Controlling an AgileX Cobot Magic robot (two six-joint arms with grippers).
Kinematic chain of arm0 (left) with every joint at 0, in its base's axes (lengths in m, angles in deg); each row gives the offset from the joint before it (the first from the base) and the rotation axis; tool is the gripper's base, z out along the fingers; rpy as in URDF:
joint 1: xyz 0 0 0.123 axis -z
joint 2: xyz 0 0 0 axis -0.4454 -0.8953 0
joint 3: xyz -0.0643 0.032 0.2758 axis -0.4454 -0.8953 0
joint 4: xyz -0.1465 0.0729 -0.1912 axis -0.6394 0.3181 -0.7
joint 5: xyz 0 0 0 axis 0.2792 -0.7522 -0.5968
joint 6: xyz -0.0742 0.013 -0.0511 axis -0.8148 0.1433 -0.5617
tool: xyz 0 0 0 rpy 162.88 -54 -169.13
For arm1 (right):
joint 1: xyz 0 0 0.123 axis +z
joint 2: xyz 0 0 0 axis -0.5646 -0.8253 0
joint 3: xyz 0.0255 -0.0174 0.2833 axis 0.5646 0.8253 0
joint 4: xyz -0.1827 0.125 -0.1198 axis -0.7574 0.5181 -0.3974
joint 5: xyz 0 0 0 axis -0.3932 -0.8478 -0.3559
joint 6: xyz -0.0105 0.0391 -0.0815 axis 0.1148 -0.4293 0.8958
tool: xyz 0 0 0 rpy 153.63 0.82 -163.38
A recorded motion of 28 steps. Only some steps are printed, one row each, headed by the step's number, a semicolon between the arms.
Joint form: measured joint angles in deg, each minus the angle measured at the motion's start. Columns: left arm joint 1, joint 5, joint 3, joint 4, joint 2, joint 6; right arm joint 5, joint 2, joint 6, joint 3, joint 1, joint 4.
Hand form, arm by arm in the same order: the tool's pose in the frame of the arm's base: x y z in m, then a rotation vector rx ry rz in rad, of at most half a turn. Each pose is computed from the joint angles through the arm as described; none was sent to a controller.
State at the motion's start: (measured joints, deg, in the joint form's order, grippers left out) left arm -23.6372 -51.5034 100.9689 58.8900 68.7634 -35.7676; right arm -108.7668 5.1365 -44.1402 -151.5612 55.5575 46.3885
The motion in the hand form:
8: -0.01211 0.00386 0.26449 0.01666 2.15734 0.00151; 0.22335 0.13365 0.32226 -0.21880 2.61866 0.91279
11: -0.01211 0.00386 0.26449 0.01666 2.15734 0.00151; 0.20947 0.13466 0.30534 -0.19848 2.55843 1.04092
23: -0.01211 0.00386 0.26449 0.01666 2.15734 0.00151; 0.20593 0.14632 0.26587 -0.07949 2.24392 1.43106
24: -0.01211 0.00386 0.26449 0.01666 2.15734 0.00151; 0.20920 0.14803 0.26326 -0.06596 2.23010 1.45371
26: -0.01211 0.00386 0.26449 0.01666 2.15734 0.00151; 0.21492 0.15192 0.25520 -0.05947 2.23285 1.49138
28: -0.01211 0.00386 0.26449 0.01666 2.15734 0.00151; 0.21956 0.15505 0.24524 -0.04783 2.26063 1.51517
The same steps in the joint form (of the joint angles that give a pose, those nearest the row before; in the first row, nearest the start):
8: 0.00 0.00 0.00 0.00 0.00 0.00; 6.95 8.95 8.92 17.90 0.00 13.24
11: 0.00 0.00 0.00 0.00 0.00 0.00; 11.60 11.56 16.26 25.35 0.00 23.02
23: 0.00 0.00 0.00 0.00 0.00 0.00; 17.52 9.44 55.51 39.96 0.00 69.19
24: 0.00 0.00 0.00 0.00 0.00 0.00; 16.98 8.28 57.66 40.05 0.00 71.89
26: 0.00 0.00 0.00 0.00 0.00 0.00; 15.25 5.55 60.44 40.05 0.00 74.79
28: 0.00 0.00 0.00 0.00 0.00 0.00; 13.96 2.91 61.41 40.05 0.00 75.78

